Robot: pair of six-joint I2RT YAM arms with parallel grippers.
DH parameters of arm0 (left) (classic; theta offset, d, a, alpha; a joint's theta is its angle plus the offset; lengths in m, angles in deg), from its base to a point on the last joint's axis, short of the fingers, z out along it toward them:
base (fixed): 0 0 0 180
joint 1: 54.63 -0.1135 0.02 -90
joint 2: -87.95 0 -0.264 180
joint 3: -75.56 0 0.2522 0
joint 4: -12.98 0 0.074 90
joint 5: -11.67 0 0 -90
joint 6: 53.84 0.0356 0 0
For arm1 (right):
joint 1: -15.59 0.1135 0.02 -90
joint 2: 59.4 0 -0.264 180
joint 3: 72.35 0 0.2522 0
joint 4: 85.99 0 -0.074 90
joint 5: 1.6 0 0 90
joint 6: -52.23 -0.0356 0 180
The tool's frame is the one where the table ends.
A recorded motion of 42 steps. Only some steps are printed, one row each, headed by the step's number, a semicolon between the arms.
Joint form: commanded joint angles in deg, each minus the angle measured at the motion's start. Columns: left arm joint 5, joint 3, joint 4, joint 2, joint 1, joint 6; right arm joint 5, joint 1, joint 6, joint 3, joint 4, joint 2.
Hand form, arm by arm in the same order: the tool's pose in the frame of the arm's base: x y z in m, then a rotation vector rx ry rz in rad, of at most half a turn. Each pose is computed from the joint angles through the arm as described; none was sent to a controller.
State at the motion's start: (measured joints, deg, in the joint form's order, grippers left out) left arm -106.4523 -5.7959 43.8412 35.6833 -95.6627 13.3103; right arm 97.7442 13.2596 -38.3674 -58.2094 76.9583 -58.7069
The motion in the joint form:
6: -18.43 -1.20 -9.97 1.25 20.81 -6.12; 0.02 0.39 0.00 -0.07 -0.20 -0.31
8: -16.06 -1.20 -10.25 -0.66 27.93 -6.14; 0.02 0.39 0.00 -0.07 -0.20 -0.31
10: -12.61 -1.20 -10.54 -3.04 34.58 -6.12; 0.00 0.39 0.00 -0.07 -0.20 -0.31
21: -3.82 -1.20 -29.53 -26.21 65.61 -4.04; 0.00 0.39 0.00 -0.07 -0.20 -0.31
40: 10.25 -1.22 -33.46 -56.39 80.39 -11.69; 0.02 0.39 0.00 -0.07 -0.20 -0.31
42: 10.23 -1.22 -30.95 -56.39 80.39 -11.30; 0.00 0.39 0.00 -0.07 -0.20 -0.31
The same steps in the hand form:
6: 0.1644 0.0330 0.4688 0.0727 1.4781 -0.6843; 0.1101 0.0021 0.1682 -0.0892 1.6310 0.1154
8: 0.1794 0.0163 0.4644 0.1149 1.5005 -0.7664; 0.1101 0.0021 0.1682 -0.0892 1.6310 0.1154
10: 0.1956 -0.0013 0.4582 0.1345 1.5295 -0.8277; 0.1101 0.0021 0.1682 -0.0890 1.6310 0.1152
21: 0.2858 -0.1514 0.3951 0.4407 1.5830 -1.1226; 0.1101 0.0021 0.1682 -0.0890 1.6310 0.1152
40: 0.3255 -0.2811 0.2098 0.3097 2.1235 -1.1098; 0.1101 0.0021 0.1682 -0.0892 1.6310 0.1154
42: 0.3239 -0.2798 0.2055 0.3133 2.1678 -1.0901; 0.1101 0.0021 0.1682 -0.0890 1.6310 0.1152

